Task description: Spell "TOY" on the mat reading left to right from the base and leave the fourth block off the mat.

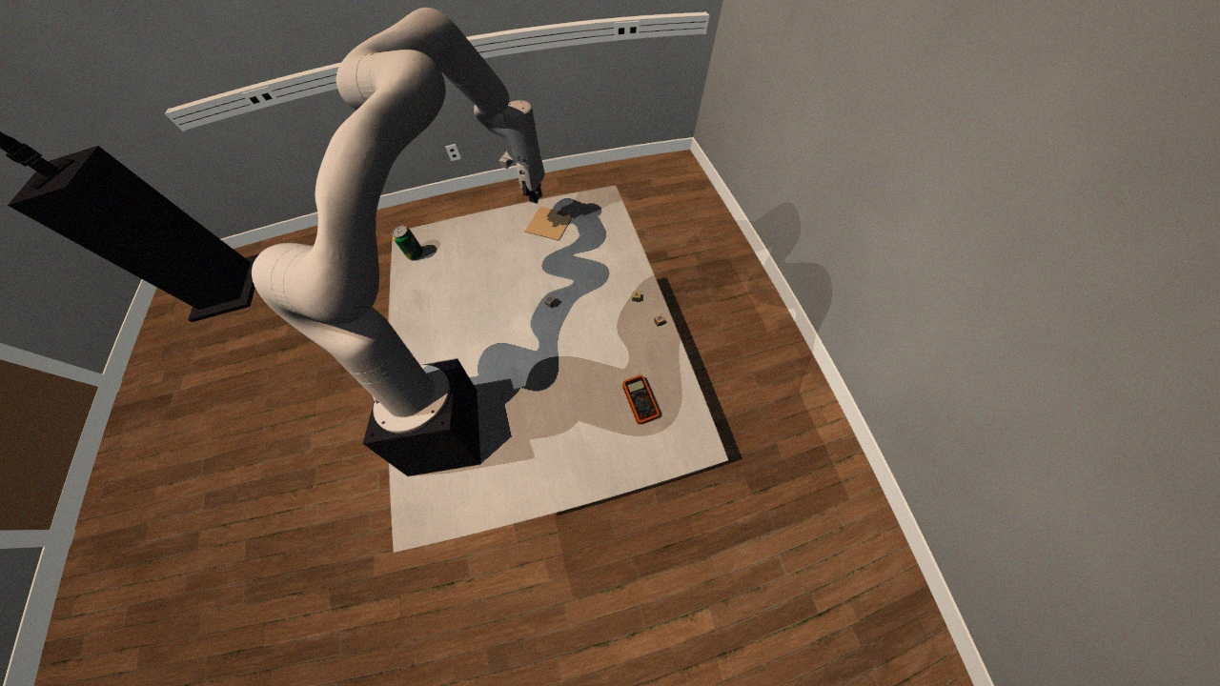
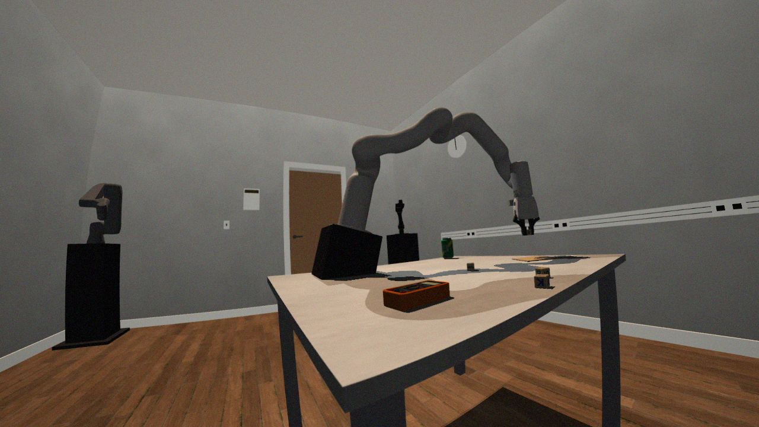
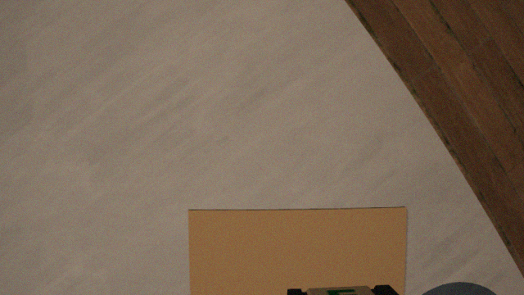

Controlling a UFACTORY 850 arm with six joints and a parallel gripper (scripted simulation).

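Now: hand 3 cm short of the tan square mat, 2 cm to the left of it and 12 cm above it. Round my hand: orange multimeter: 16 cm ahead, 78 cm to the right, 11 cm below; block: 1 cm below; green soda can: 49 cm behind, 4 cm to the right, 6 cm below.
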